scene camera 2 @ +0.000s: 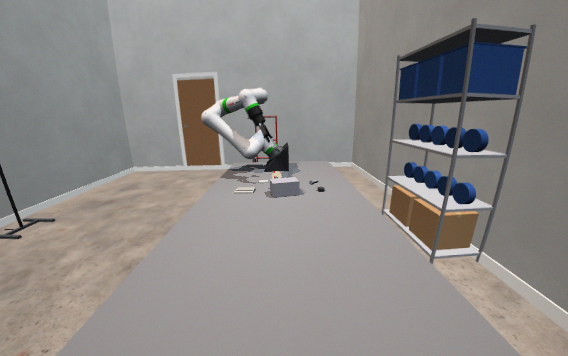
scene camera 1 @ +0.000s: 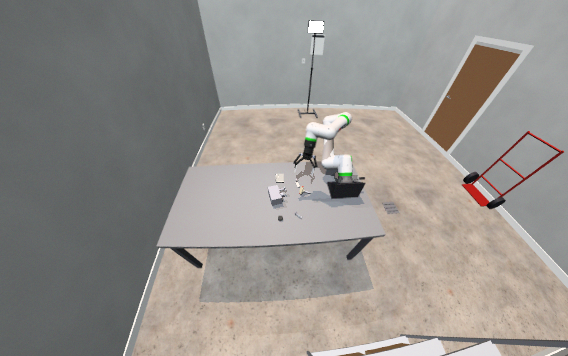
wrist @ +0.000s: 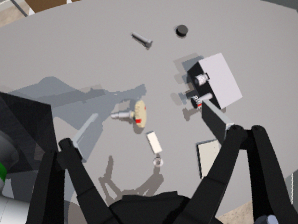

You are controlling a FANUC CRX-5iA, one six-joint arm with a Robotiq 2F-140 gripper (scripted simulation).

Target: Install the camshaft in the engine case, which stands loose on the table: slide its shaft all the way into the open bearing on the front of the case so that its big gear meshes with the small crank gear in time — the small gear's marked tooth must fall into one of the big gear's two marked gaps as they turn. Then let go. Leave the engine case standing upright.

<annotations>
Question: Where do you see an engine case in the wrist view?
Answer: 219,86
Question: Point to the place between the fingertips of the gripper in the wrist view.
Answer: At 150,115
</annotations>
